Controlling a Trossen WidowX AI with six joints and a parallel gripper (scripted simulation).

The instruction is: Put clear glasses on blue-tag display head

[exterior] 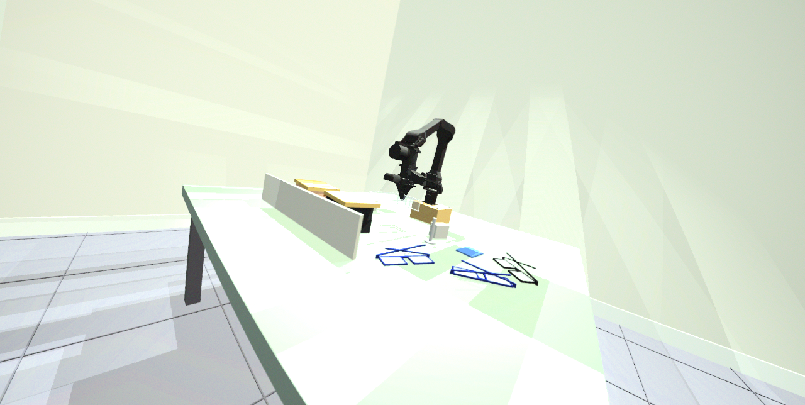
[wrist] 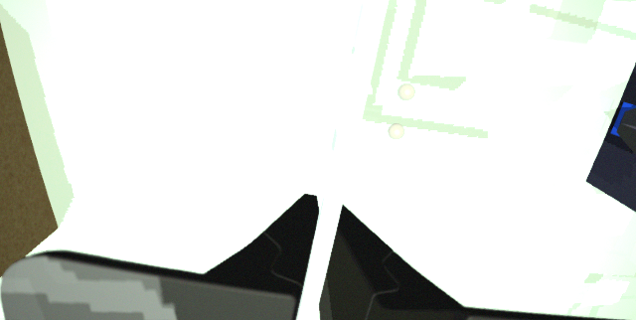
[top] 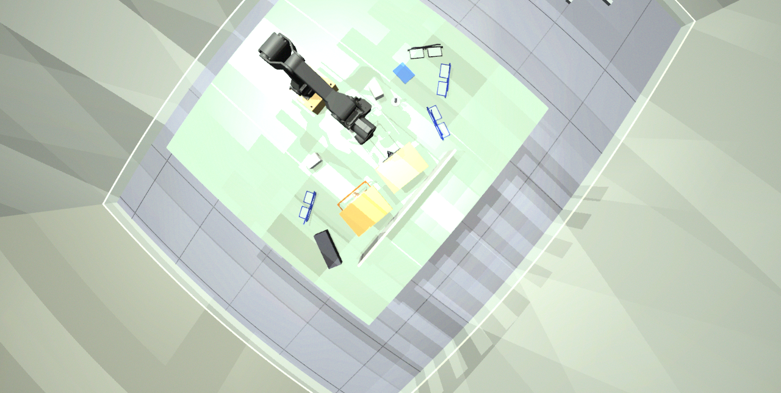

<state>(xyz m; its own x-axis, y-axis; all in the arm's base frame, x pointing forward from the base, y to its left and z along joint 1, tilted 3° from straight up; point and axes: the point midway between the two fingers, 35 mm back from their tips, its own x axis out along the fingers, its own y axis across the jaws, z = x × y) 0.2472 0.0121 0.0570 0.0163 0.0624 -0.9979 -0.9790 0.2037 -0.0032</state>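
Right now my gripper tip is 22 cm short of the black display head, 1 cm to the left of it and 4 cm above it. Round my gripper tip: long panel: 37 cm ahead, 13 cm to the right, 5 cm below; then small post: 5 cm ahead, 19 cm to the left, 8 cm below; then blue tag: 31 cm to the left, 10 cm below.
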